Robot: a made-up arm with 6 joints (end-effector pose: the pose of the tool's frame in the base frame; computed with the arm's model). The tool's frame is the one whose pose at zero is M.
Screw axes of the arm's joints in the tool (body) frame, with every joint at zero. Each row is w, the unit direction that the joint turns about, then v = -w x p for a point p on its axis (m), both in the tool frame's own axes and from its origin. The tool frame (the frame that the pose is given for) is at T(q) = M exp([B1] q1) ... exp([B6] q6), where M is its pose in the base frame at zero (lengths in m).
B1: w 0 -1 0 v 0.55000 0.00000 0.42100
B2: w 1 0 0 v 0.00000 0.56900 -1.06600
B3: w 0 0 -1 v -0.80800 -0.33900 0.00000
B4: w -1 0 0 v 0.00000 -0.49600 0.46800
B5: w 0 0 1 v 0.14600 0.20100 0.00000
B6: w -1 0 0 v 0.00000 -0.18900 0.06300
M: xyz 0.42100 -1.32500 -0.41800 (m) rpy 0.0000 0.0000 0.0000 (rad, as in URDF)
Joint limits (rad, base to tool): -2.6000..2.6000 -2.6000..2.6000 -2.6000..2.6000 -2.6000..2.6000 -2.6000..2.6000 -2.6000..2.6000
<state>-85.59 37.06 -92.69 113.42 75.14 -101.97</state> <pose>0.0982 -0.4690 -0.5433 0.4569 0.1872 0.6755 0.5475</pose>
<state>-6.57 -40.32 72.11 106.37 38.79 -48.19</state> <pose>-0.4603 -0.6833 0.8815 0.5827 -0.4463 0.3864 -0.5585</pose>
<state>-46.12 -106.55 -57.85 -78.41 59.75 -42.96</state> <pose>0.1585 -0.5632 0.1212 0.3709 0.3719 0.8499 0.0421</pose>
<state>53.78 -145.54 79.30 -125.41 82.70 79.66</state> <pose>-0.2750 0.2918 0.5112 0.3724 0.6461 0.6287 -0.2203</pose>
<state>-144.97 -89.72 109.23 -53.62 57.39 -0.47</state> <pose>0.4340 -0.8149 -0.2921 0.7481 -0.1185 0.4017 0.5147</pose>
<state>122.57 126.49 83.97 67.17 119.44 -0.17</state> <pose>0.6202 0.2017 -0.3293 0.1388 -0.1595 -0.2157 0.9533</pose>
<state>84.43 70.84 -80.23 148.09 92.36 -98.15</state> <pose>0.2292 -0.6299 0.6051 0.8159 -0.2178 -0.5195 0.1299</pose>
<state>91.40 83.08 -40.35 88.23 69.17 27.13</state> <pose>0.5291 -0.4565 1.0606 0.2031 -0.6219 -0.7549 0.0465</pose>
